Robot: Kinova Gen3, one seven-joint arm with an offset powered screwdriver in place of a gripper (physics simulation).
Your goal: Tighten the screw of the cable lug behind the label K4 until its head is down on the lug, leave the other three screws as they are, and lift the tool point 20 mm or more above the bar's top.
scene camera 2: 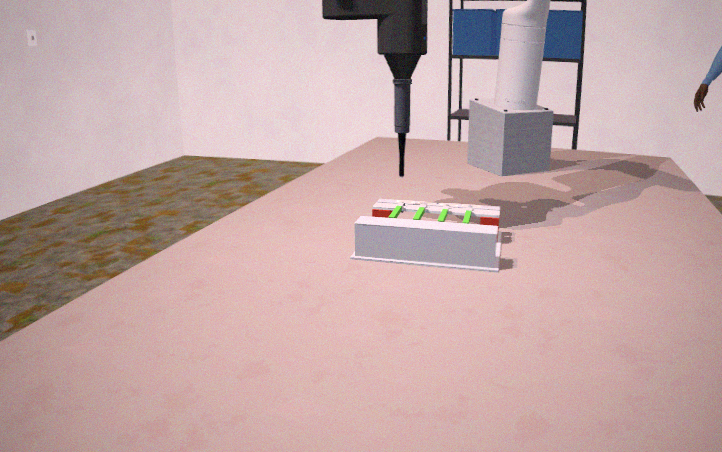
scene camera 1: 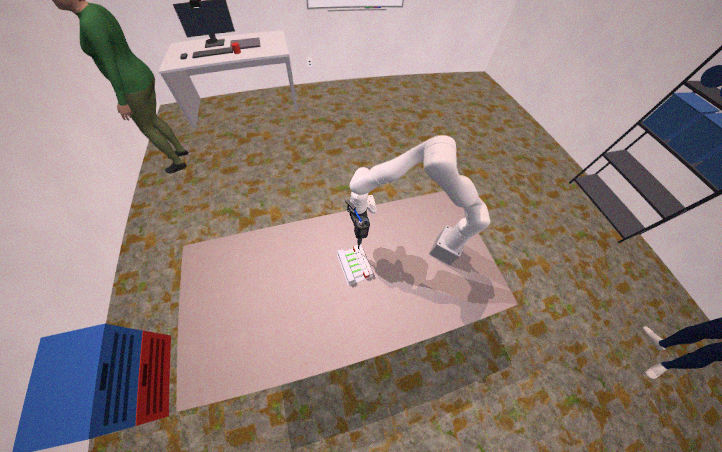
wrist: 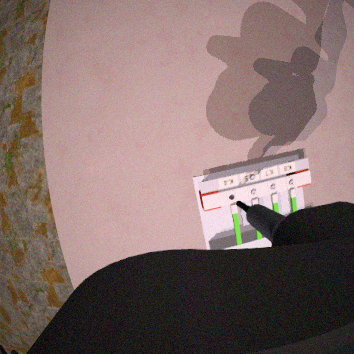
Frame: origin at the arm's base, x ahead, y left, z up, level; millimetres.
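Seen in the pictures: hand, tool point: [scene camera 2: 401,177] [scene camera 1: 358,248] [wrist: 237,202]; arm's base, link origin: [scene camera 2: 515,105] [scene camera 1: 453,241].
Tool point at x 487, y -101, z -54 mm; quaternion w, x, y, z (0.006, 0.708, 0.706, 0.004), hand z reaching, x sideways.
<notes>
Offsets run from my tool point to a thing's middle. "*": to the spot under its first point. Level surfaces: height alone.
The screwdriver, my gripper [scene camera 1: 359,247] [scene camera 2: 401,174] [wrist: 240,204], points down with its bit tip free in the air. In scene camera 2 a clear gap shows between the tip and the white bar [scene camera 2: 484,208] [wrist: 215,201]. In the wrist view the label K4 @(dx -22, dy -1, dz -42 mm) [wrist: 229,182] is blurred, at the bar's left end. The screw behind it @(dx +0, dy +1, dz -45 mm) [wrist: 231,197] shows as a dark round spot, uncovered by the bit; its head appears low, but its exact seating is too small to tell. The other three screws @(dx -4, dy +33, dz -42 mm) [wrist: 253,191] @(dx -7, dy +65, dz -42 mm) [wrist: 273,186] @(dx -11, dy +97, dz -42 mm) [wrist: 291,182] show as paler rings. The tool has no fingers.
Green cables @(* dx +47, dy +7, dz -35 mm) [scene camera 2: 395,211] [wrist: 237,229] run from the bar to a taller white wall [scene camera 2: 426,243]. Red blocks @(* dx -2, dy +126, dz -50 mm) [scene camera 2: 489,220] stand at the bar's ends. The arm's base [scene camera 1: 446,247] [scene camera 2: 508,141] stands on the pink table top @(dz -85 mm) [scene camera 1: 255,319] [scene camera 2: 266,346]. People stand off the table.
</notes>
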